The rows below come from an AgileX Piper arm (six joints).
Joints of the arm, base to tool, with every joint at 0 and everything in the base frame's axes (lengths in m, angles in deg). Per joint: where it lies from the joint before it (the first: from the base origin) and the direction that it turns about. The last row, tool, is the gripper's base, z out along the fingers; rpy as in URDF.
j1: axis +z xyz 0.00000 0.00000 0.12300
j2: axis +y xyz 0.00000 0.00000 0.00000
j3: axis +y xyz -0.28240 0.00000 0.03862
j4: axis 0.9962 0 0.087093 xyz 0.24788 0.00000 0.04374
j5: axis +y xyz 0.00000 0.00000 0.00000
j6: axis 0.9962 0 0.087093 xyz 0.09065 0.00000 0.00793
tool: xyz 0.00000 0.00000 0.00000 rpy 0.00 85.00 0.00
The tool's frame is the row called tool.
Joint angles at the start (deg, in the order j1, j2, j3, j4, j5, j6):
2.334 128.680 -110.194 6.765 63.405 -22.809
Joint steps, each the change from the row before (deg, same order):
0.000 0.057 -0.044 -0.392 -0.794 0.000
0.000 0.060 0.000 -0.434 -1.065 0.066
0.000 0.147 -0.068 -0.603 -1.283 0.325
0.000 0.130 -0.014 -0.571 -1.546 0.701
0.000 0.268 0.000 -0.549 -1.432 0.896
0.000 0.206 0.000 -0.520 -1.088 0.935
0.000 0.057 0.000 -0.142 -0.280 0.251
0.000 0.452 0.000 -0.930 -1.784 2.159
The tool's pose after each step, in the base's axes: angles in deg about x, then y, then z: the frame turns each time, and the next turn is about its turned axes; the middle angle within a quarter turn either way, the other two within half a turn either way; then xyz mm. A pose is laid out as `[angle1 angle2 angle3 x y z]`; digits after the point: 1 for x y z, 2 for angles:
[-173.60 13.72 156.33 477.0 28.4 194.1]
[-173.98 14.73 156.29 478.7 27.8 193.9]
[-174.51 15.94 156.47 481.0 27.0 193.5]
[-175.00 17.38 157.03 483.6 26.2 193.1]
[-175.47 18.56 157.80 486.1 25.4 191.5]
[-175.91 19.45 158.61 488.0 24.8 190.2]
[-176.03 19.68 158.82 488.5 24.6 189.9]
[-176.82 21.03 160.74 491.7 23.4 187.0]

